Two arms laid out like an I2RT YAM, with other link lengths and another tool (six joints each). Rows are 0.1 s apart.
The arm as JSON. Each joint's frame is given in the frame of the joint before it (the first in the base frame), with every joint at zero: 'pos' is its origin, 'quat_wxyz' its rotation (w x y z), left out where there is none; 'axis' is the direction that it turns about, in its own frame. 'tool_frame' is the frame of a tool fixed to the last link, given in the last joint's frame.
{
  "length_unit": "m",
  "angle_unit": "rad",
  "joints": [
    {
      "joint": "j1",
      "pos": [
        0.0,
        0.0,
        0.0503
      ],
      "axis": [
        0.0,
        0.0,
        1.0
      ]
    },
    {
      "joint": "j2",
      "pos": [
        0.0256,
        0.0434,
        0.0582
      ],
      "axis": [
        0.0,
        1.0,
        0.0
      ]
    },
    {
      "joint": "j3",
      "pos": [
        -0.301,
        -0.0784,
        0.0
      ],
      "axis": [
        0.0,
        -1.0,
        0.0
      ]
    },
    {
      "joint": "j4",
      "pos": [
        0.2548,
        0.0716,
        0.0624
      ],
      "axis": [
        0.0,
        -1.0,
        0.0
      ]
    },
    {
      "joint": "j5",
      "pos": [
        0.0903,
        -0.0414,
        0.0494
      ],
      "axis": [
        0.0,
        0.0,
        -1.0
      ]
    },
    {
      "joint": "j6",
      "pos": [
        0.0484,
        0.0,
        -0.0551
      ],
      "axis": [
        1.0,
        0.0,
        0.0
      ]
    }
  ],
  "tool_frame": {
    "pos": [
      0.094,
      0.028,
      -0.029
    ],
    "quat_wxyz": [
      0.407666,
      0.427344,
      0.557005,
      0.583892
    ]
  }
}
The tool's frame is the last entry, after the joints.
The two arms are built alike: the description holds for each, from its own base.
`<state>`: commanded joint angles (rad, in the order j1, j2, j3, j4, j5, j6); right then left.
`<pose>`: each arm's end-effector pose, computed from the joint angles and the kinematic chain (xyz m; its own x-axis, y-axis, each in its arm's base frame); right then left.
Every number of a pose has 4 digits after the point.
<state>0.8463 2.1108 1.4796 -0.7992 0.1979 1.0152 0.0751 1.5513 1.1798 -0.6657 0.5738 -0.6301</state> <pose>0.2998 0.3475 0.0317 0.1421 0.9368 0.3197 0.9449 -0.2246 0.2382 0.3536 -0.0511 0.1686 -0.4227 0.8030 -0.4202 0.8336 0.5264 0.1673</pose>
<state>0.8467 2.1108 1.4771 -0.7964 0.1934 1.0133 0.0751 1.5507 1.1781 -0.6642 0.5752 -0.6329</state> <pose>0.2990 0.3479 0.0312 0.1404 0.9363 0.3218 0.9463 -0.2226 0.2346 0.3534 -0.0513 0.1684 -0.4241 0.8014 -0.4218 0.8331 0.5279 0.1652</pose>
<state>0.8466 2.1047 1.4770 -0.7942 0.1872 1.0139 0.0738 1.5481 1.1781 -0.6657 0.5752 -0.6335</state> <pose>0.2989 0.3492 0.0340 0.1400 0.9330 0.3316 0.9461 -0.2248 0.2330 0.3529 -0.0519 0.1692 -0.4231 0.8017 -0.4223 0.8334 0.5272 0.1658</pose>
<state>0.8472 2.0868 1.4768 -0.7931 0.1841 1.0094 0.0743 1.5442 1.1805 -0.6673 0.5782 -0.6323</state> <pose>0.2992 0.3506 0.0417 0.1315 0.9286 0.3470 0.9450 -0.2232 0.2393 0.3528 -0.0520 0.1713 -0.4193 0.8018 -0.4259 0.8335 0.5259 0.1695</pose>
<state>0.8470 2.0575 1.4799 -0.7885 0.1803 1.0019 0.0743 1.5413 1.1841 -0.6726 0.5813 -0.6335</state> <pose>0.3011 0.3536 0.0556 0.1164 0.9194 0.3758 0.9413 -0.2228 0.2535 0.3523 -0.0525 0.1733 -0.4183 0.8007 -0.4287 0.8338 0.5258 0.1685</pose>
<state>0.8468 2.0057 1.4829 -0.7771 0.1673 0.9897 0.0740 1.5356 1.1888 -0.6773 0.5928 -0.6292</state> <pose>0.3031 0.3588 0.0801 0.0890 0.8989 0.4290 0.9353 -0.2236 0.2743 0.3518 -0.0539 0.1770 -0.4071 0.8014 -0.4382 0.8371 0.5193 0.1719</pose>
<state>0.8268 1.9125 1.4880 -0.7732 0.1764 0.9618 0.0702 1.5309 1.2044 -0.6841 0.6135 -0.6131</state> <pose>0.3124 0.3533 0.1231 0.0503 0.8713 0.4882 0.9123 -0.2390 0.3325 0.3530 -0.0571 0.1843 -0.3758 0.8075 -0.4546 0.8462 0.4990 0.1870</pose>
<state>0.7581 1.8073 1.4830 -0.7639 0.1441 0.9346 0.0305 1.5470 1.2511 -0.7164 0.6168 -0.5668</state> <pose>0.3294 0.3316 0.1690 0.0444 0.8236 0.5655 0.8829 -0.2972 0.3636 0.3562 -0.0698 0.1918 -0.3043 0.8409 -0.4475 0.8755 0.4320 0.2164</pose>
